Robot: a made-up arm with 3 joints. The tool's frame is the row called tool.
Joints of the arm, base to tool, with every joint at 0 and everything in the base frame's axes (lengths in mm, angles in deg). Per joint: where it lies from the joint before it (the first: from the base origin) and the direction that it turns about. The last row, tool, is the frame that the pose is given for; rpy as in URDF.
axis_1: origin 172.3 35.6 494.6 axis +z
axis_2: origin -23 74.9 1.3 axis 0.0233 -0.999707 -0.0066
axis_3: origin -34 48.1 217.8 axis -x
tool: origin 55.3 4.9 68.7 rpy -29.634 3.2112 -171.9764
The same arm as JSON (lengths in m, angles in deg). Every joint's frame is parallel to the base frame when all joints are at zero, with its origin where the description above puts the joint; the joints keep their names.
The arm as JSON. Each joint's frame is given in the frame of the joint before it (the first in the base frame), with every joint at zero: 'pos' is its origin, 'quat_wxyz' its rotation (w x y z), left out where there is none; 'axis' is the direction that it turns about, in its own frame. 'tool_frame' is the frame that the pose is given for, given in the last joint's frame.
{"length_unit": "m", "angle_unit": "deg", "joints": [{"joint": "axis_1", "pos": [0.1723, 0.0356, 0.4946], "axis": [0.0, 0.0, 1.0]}, {"joint": "axis_2", "pos": [-0.023, 0.0749, 0.0013], "axis": [0.0233, -0.999707, -0.0066]}, {"joint": "axis_3", "pos": [-0.034, 0.0481, 0.2178], "axis": [-1.0, 0.0, 0.0]}], "tool_frame": {"pos": [0.0553, 0.0049, 0.0687], "quat_wxyz": [0.074757, 0.009137, 0.256901, -0.963499]}}
